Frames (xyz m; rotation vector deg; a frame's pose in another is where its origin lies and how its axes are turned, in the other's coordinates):
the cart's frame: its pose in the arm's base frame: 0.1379 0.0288 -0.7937 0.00 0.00 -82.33
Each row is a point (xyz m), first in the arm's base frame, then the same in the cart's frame.
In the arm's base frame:
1: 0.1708 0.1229 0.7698
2: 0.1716 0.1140 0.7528
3: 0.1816 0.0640 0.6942
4: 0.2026 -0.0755 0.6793
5: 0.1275 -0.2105 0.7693
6: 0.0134 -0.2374 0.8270
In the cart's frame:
1: -0.0889 0.0452 1.5635
2: -0.0799 0.0448 1.5465
3: -0.0291 0.0480 1.4879
4: 0.1120 0.0502 1.4730
5: 0.2358 -0.0422 1.5630
6: 0.2472 -0.1589 1.6207

